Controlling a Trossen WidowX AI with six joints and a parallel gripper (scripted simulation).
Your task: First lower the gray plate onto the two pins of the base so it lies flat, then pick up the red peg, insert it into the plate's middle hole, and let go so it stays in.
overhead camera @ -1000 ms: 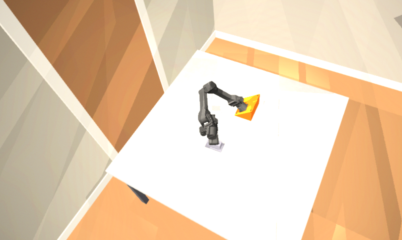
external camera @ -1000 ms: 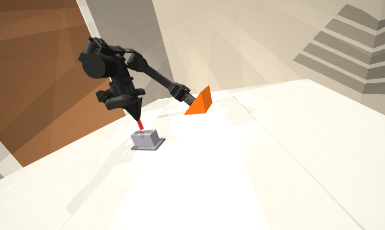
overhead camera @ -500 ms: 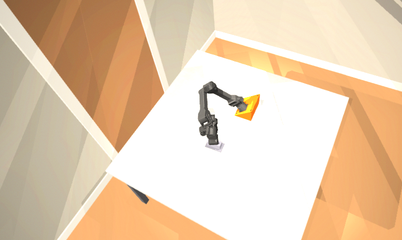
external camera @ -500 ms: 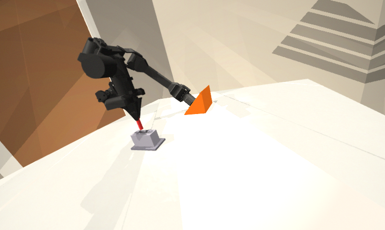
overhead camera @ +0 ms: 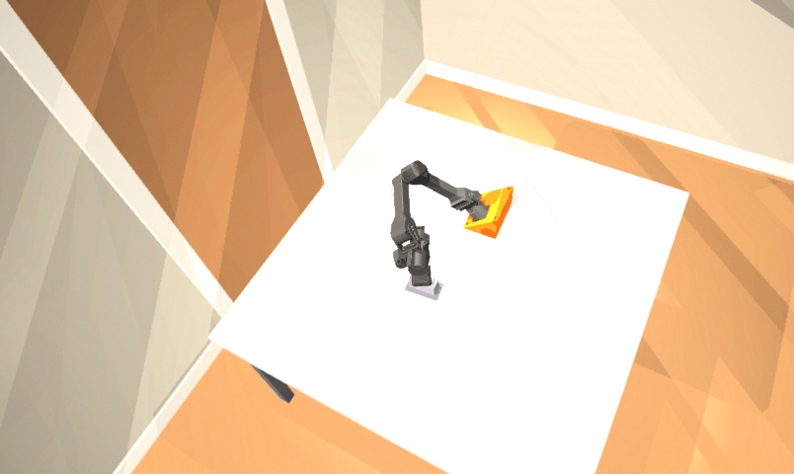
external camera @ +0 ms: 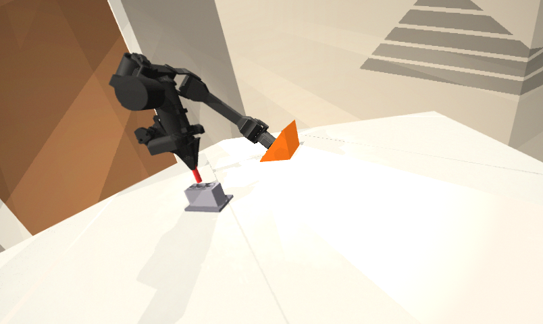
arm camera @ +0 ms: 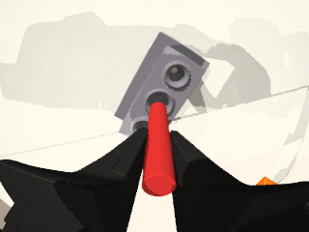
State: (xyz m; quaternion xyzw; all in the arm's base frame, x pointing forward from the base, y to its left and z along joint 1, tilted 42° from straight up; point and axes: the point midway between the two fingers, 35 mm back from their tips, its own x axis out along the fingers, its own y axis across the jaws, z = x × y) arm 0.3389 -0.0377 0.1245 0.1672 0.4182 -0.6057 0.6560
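Now: the gray plate 7 cm below my gripper tip. The rest, counted from my gripper tip: red peg (right at my gripper tip).
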